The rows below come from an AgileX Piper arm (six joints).
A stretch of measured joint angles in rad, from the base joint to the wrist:
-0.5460 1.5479 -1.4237 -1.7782 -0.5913 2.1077
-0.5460 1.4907 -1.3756 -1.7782 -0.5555 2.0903
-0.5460 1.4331 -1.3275 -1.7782 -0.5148 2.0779
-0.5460 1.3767 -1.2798 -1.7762 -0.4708 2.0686
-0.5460 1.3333 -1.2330 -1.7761 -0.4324 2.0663
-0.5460 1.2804 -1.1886 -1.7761 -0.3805 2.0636
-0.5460 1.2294 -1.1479 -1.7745 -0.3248 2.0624
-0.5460 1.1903 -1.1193 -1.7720 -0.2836 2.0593
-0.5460 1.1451 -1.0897 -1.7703 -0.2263 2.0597
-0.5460 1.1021 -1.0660 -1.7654 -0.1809 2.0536
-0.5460 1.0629 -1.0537 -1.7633 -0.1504 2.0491
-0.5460 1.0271 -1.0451 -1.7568 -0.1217 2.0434
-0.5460 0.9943 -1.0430 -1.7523 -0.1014 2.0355
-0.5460 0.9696 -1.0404 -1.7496 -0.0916 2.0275
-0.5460 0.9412 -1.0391 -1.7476 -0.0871 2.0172
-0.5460 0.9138 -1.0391 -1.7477 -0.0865 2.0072
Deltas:
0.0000 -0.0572 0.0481 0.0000 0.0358 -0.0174
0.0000 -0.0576 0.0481 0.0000 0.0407 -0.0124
0.0000 -0.0564 0.0477 0.0020 0.0440 -0.0093
0.0000 -0.0434 0.0468 0.0001 0.0384 -0.0023
0.0000 -0.0529 0.0444 0.0000 0.0519 -0.0027
0.0000 -0.0510 0.0407 0.0016 0.0557 -0.0012
0.0000 -0.0391 0.0286 0.0025 0.0412 -0.0031
0.0000 -0.0452 0.0296 0.0017 0.0573 0.0004
0.0000 -0.0430 0.0237 0.0049 0.0454 -0.0061
0.0000 -0.0392 0.0123 0.0021 0.0305 -0.0045
0.0000 -0.0358 0.0086 0.0065 0.0287 -0.0057
0.0000 -0.0328 0.0021 0.0045 0.0203 -0.0079
0.0000 -0.0247 0.0026 0.0027 0.0098 -0.0080
0.0000 -0.0284 0.0013 0.0020 0.0045 -0.0103
0.0000 -0.0274 0.0000 -0.0001 0.0006 -0.0100

